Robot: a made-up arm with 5 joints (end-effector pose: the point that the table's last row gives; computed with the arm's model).
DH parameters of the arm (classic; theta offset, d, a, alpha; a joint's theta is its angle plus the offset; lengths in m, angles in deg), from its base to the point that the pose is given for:
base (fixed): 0 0 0.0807 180
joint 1: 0 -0.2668 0.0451 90
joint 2: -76.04 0 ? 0
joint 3: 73.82 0 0.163 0
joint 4: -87.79 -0.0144 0 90
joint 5: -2.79 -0.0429 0 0
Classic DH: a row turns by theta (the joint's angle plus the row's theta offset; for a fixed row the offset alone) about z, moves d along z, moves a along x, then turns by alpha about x.
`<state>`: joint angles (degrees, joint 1 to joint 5).
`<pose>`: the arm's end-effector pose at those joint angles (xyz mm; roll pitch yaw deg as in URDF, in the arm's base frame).
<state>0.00 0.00 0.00 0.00 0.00</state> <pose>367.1 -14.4 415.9 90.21 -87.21 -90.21</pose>
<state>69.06 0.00 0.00 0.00 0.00</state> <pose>169.6 -272.6 415.9 90.21 -87.21 -159.27</pose>
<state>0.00 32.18 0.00 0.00 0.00</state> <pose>409.4 -14.4 264.5 4.43 -57.72 -5.23</pose>
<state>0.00 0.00 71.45 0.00 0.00</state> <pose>232.7 -14.4 216.5 0.94 -18.54 -2.94</pose>
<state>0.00 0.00 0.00 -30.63 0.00</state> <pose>361.1 -14.4 437.7 175.30 -59.25 -174.54</pose>
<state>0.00 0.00 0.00 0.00 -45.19</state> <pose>367.1 -14.4 415.9 90.01 -42.02 -90.01</pose>
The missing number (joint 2, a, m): 0.1471
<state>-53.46 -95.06 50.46 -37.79 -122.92</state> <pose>102.4 5.1 450.9 173.82 4.43 -1.07</pose>
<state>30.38 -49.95 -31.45 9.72 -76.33</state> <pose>65.0 -7.5 588.5 162.00 -3.40 -130.72</pose>
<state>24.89 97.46 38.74 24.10 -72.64</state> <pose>100.5 -25.0 81.3 -69.69 13.70 -109.88</pose>
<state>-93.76 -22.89 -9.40 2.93 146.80</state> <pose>82.3 194.5 525.5 -133.76 44.84 149.73</pose>
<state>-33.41 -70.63 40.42 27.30 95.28</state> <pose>174.3 44.5 437.2 -92.92 2.49 123.28</pose>
